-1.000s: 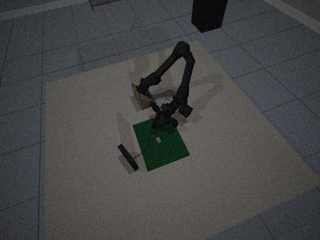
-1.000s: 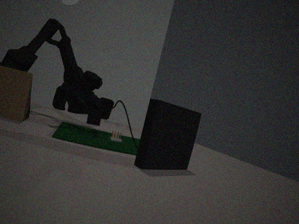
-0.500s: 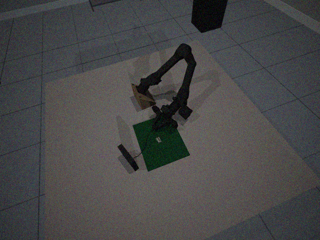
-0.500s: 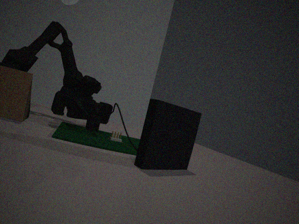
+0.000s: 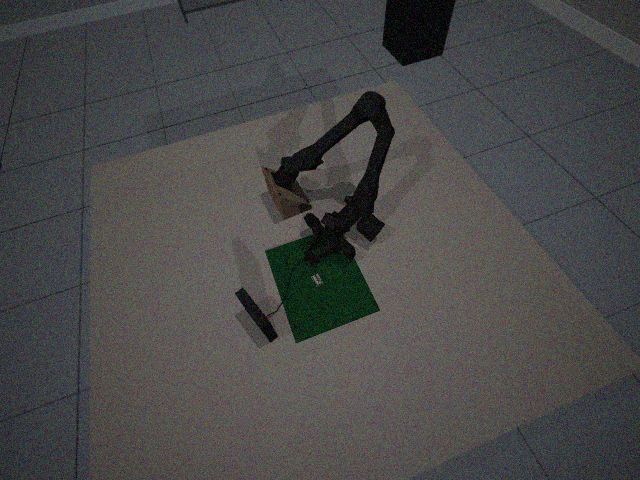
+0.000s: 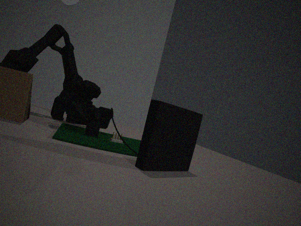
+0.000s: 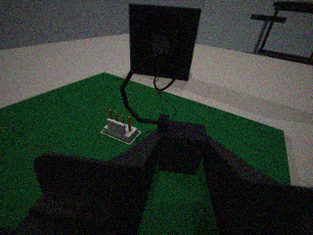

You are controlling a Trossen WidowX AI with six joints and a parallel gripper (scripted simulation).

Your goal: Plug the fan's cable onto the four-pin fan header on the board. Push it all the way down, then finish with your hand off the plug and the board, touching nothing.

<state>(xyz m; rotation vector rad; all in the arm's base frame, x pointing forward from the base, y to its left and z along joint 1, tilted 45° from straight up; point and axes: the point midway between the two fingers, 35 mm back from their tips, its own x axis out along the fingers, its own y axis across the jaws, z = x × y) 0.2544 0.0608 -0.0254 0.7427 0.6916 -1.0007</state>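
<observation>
My gripper tip is now 10 mm above the black plug. Also, from my gripper tip: green board (60 mm ahead, 50 mm below); white four-pin fan header (70 mm ahead, 30 mm below); black fan (120 mm ahead, 180 mm to the right, 20 mm above).
</observation>
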